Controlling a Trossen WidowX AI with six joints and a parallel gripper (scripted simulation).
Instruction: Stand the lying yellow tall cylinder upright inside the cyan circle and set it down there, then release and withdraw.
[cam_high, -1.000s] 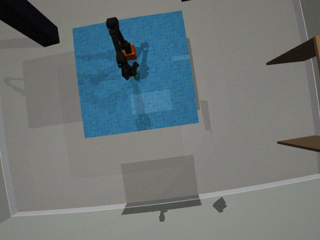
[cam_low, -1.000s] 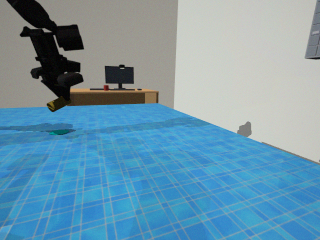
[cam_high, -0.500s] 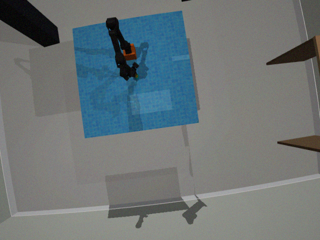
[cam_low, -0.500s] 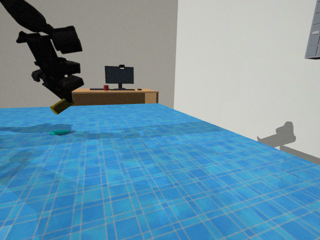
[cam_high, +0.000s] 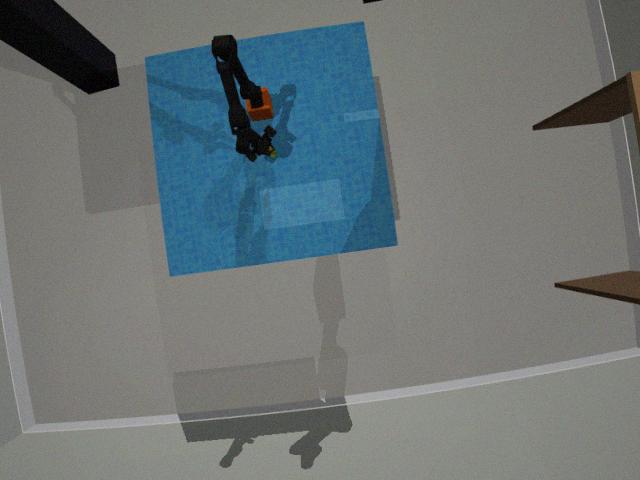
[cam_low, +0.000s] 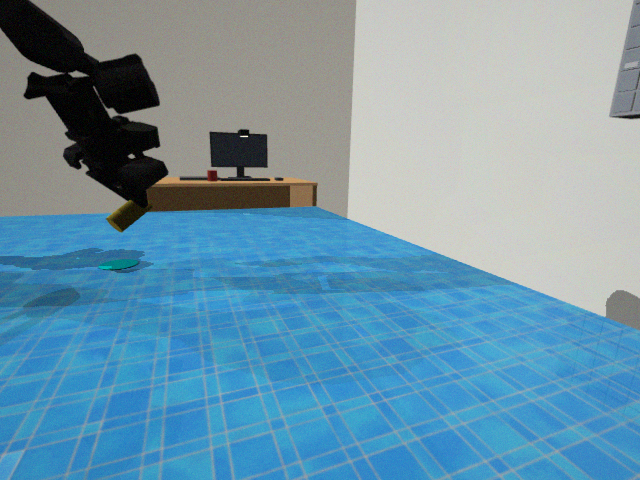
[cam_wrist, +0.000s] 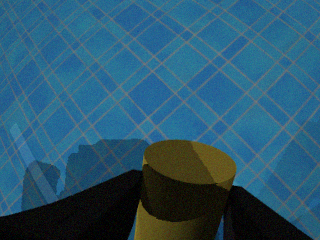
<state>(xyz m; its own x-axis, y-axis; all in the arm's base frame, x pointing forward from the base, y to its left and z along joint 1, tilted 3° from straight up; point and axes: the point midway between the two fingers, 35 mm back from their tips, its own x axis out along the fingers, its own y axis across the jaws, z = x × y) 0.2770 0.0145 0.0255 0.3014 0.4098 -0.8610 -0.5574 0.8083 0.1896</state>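
Right now the cyan circle is 40 mm behind my gripper tip, 10 mm to the right of it and 100 mm below it. Round my gripper tip: yellow cylinder (20 mm behind, 10 mm to the right, 10 mm below).
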